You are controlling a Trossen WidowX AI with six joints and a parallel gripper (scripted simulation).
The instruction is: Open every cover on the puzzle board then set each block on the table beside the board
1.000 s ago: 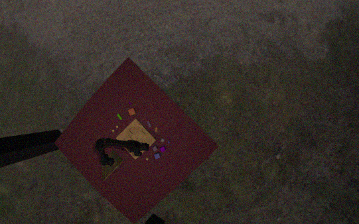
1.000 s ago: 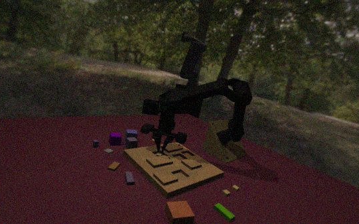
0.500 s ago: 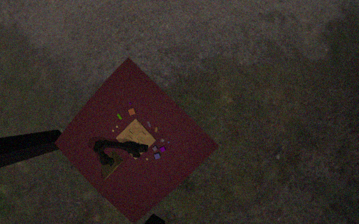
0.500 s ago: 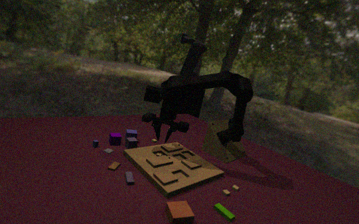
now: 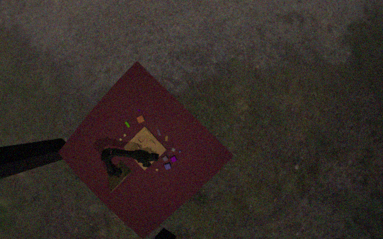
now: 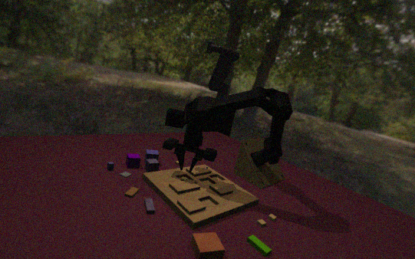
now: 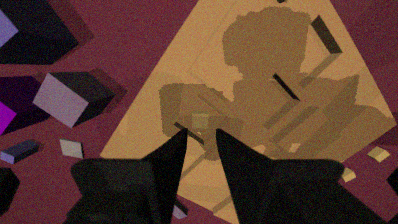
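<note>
My gripper tip is 13 cm to the left of the dark block, 5 cm short of it and 3 cm above it. Round my gripper tip: magenta cube: 20 cm to the right, 9 cm ahead, 3 cm below; then flat orange tile: 20 cm ahead, 4 cm below, 3 cm to the right; then grey bar: 19 cm ahead, 6 cm to the left, 4 cm below.
</note>
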